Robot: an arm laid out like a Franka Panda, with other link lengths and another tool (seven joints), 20 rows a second.
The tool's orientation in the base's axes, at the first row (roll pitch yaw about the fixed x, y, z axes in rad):
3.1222 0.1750 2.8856
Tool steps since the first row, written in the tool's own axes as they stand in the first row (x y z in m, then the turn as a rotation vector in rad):
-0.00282 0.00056 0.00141 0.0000 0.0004 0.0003
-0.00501 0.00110 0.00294 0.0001 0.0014 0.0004
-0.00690 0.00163 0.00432 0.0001 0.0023 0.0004
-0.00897 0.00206 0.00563 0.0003 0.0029 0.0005
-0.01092 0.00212 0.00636 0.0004 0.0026 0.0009
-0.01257 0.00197 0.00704 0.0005 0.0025 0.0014
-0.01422 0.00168 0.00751 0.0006 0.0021 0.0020
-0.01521 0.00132 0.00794 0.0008 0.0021 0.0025
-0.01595 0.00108 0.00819 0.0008 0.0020 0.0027
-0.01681 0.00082 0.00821 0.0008 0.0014 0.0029
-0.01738 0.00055 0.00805 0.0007 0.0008 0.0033
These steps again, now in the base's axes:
0.00307 -0.00020 -0.00089 0.0002 0.0004 -0.0003
0.00556 -0.00026 -0.00200 0.0003 0.0014 -0.0004
0.00773 -0.00025 -0.00302 0.0005 0.0022 -0.0004
0.01004 -0.00038 -0.00394 0.0005 0.0029 -0.0005
0.01203 -0.00083 -0.00432 0.0004 0.0026 -0.0009
0.01369 -0.00141 -0.00471 0.0004 0.0025 -0.0014
0.01527 -0.00211 -0.00489 0.0003 0.0021 -0.0020
0.01620 -0.00272 -0.00514 0.0002 0.0022 -0.0026
0.01688 -0.00314 -0.00527 0.0002 0.0021 -0.0028
0.01764 -0.00361 -0.00514 0.0001 0.0015 -0.0030
0.01809 -0.00400 -0.00489 0.0001 0.0009 -0.0034

